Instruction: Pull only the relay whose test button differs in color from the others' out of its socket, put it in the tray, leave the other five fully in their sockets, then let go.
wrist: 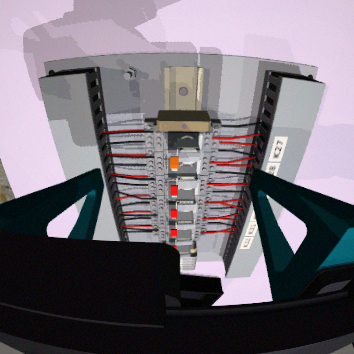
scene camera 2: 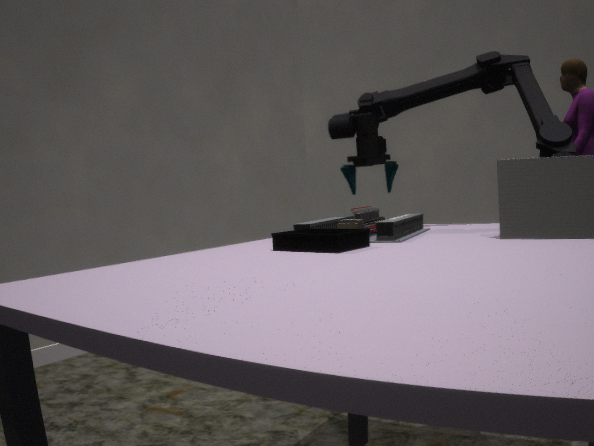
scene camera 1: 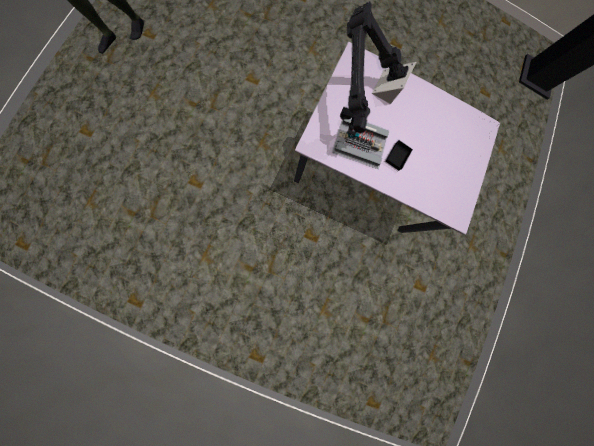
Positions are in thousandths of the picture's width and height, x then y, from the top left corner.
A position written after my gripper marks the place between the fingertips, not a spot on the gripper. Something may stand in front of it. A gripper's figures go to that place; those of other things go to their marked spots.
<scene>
My gripper (wrist: 499, 499) is 13 cm from the lens. A grey panel (wrist: 657, 239): 22 cm from the lens. A tan end block (wrist: 473, 340) is 18 cm from the lens. The marked spots on the tan end block and the grey panel are 8 cm apart.
</scene>
